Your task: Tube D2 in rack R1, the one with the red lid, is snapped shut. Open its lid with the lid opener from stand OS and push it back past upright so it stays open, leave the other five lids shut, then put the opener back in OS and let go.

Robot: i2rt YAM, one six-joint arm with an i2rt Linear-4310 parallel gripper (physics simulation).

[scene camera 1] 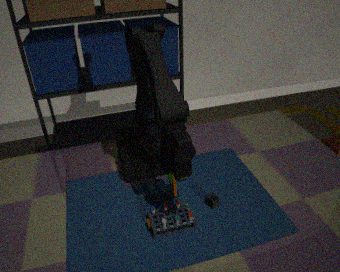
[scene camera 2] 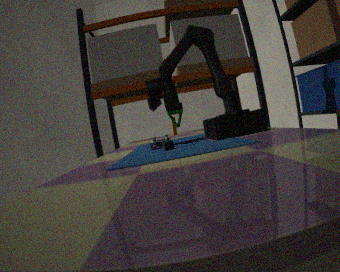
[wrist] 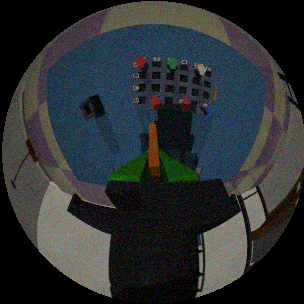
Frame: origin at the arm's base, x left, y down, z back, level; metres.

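Seen in the pictures: gripper, fingertip midpoint: (scene camera 1: pixel 172 183) (scene camera 2: pixel 178 127) (wrist: pixel 153 151); arm's base, origin of the base link: (scene camera 1: pixel 148 137) (scene camera 2: pixel 232 114).
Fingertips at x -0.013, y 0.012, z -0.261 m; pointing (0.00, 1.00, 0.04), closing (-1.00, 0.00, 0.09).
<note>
Pixels of each thing's top centre, then the offset from my fingertips to it. Level surfaces: height alone.
- Rack R1, middle of its top: (wrist: pixel 182 83) (scene camera 1: pixel 169 211) (scene camera 2: pixel 160 136) dz -0.083, dx -0.043, dy +0.027 m
- blue mat, its level: dy +0.075 m
- red-lidded tube D2, middle of its top: (wrist: pixel 155 102) (scene camera 1: pixel 177 202) dz -0.057, dx -0.007, dy +0.027 m
- orange lid opener, middle of its top: (wrist: pixel 153 169) (scene camera 1: pixel 173 174) (scene camera 2: pixel 172 117) dz -0.018, dx -0.001, dy -0.047 m
Rack R1 (scene camera 1: pixel 156 231) (scene camera 2: pixel 156 145) (wrist: pixel 175 82) stands on the blue mat (scene camera 1: pixel 101 229) (wrist: pixel 85 70). It holds several capped tubes. In the wrist view, the red-lidded tube D2 (wrist: pixel 155 101) (scene camera 1: pixel 177 203) is in the near row, and its lid sits down on the tube. My gripper (wrist: pixel 154 149) (scene camera 1: pixel 170 176) (scene camera 2: pixel 176 120), with green fingers, is shut on the orange lid opener (wrist: pixel 153 141) (scene camera 1: pixel 174 187) (scene camera 2: pixel 174 130). The opener points down, and its tip hovers just short of D2 on the arm's side. Stand OS (scene camera 1: pixel 212 200) (wrist: pixel 92 107) (scene camera 2: pixel 168 145) is a small dark block and is empty.
Other tubes in the rack are a red A1 (wrist: pixel 140 61), green A3 (wrist: pixel 172 62), white A5 (wrist: pixel 200 68), red D4 (wrist: pixel 184 103) and blue D6 (wrist: pixel 209 109). The arm's dark base (scene camera 2: pixel 236 124) stands behind the rack. Shelf units (scene camera 1: pixel 181 54) (scene camera 2: pixel 86 81) line the wall.
</note>
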